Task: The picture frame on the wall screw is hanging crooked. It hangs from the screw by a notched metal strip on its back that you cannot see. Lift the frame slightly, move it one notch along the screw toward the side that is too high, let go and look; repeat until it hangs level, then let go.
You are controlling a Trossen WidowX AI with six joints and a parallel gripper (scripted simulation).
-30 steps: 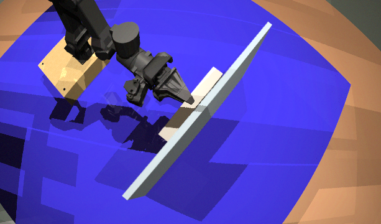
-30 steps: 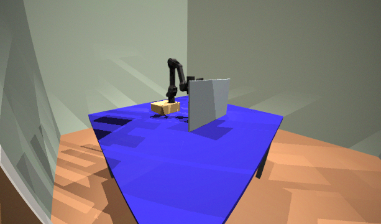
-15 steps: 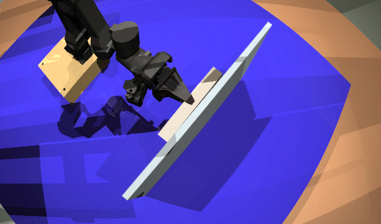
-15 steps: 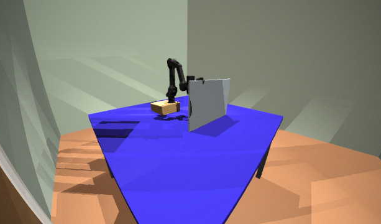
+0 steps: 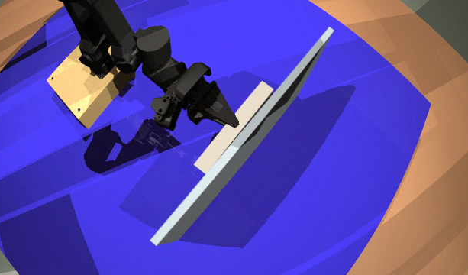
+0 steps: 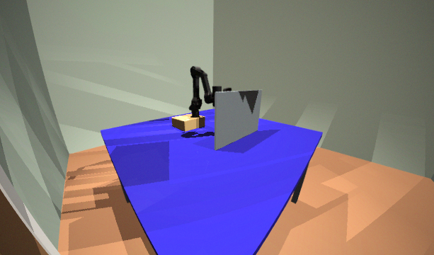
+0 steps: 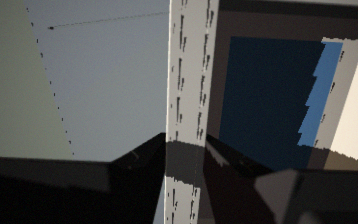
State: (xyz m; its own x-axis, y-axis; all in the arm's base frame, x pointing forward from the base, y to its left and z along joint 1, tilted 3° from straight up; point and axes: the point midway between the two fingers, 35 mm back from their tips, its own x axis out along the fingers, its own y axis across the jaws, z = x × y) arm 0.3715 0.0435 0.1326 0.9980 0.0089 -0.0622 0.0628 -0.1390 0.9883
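Now: gripper tip 50 mm above the picture frame and 10 mm to the right of it. From my gripper tip the other things lie so: grey wall panel 70 mm below, 20 mm ahead, 10 mm to the left.
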